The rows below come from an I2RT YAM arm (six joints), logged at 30 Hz.
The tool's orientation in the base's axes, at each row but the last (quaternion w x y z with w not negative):
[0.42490, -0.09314, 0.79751, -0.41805]
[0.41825, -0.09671, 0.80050, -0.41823]
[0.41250, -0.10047, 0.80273, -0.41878]
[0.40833, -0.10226, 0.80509, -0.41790]
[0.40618, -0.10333, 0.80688, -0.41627]
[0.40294, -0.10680, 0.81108, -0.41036]
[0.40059, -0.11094, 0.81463, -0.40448]
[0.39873, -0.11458, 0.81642, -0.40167]
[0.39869, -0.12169, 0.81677, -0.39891]
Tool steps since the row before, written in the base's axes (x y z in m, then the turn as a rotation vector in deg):
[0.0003, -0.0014, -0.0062, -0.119, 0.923, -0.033]
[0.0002, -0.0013, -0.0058, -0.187, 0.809, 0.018]
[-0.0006, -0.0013, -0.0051, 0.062, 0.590, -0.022]
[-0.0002, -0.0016, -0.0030, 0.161, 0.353, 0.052]
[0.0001, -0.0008, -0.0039, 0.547, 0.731, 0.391]
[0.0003, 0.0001, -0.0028, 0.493, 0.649, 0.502]
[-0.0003, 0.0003, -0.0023, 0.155, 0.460, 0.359]
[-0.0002, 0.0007, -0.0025, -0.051, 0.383, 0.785]
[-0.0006, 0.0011, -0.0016, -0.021, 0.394, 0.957]
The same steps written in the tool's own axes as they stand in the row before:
[0.0042, 0.0038, 0.0028, -0.371, 0.584, -0.623]
[0.0039, 0.0036, 0.0027, -0.301, 0.461, -0.622]
[0.0040, 0.0029, 0.0019, -0.326, 0.399, -0.295]
[0.0027, 0.0012, 0.0017, -0.312, 0.211, -0.105]
[0.0026, 0.0025, 0.0018, -0.947, 0.260, -0.151]
[0.0013, 0.0022, 0.0011, -0.933, 0.116, -0.181]
[0.0013, 0.0019, 0.0004, -0.536, 0.052, -0.273]
[0.0012, 0.0023, 0.0004, -0.600, -0.344, -0.536]
[0.0007, 0.0018, -0.0005, -0.720, -0.462, -0.582]

